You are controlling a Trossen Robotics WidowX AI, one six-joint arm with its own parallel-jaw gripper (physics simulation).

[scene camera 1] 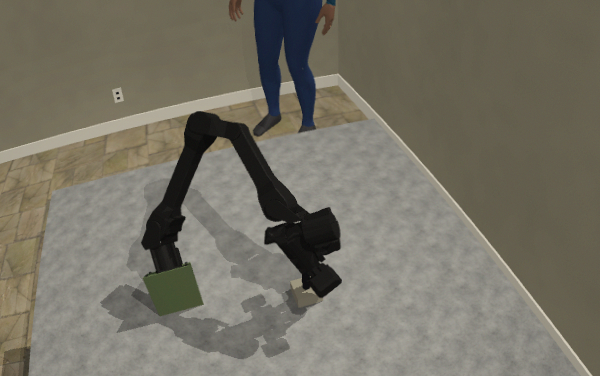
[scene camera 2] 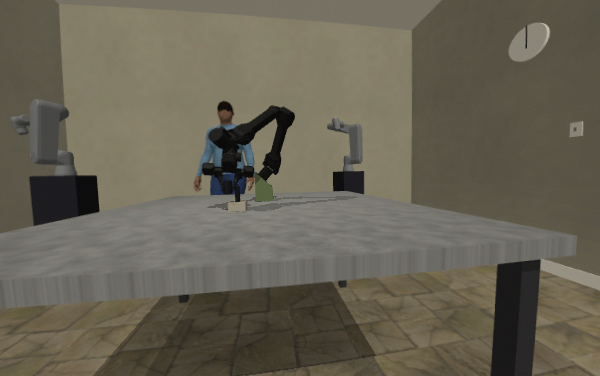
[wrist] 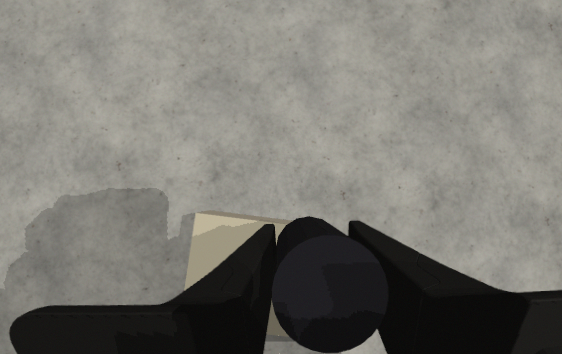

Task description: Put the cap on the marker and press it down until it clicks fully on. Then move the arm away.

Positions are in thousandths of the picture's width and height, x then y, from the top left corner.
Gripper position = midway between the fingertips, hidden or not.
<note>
I see my gripper (scene camera 1: 539, 746), a dark cap (wrist: 581, 806) and a beige block (wrist: 385, 665).
My gripper is seen too in scene camera 2 (scene camera 2: 379, 509) and in the wrist view (wrist: 554, 657).
</note>
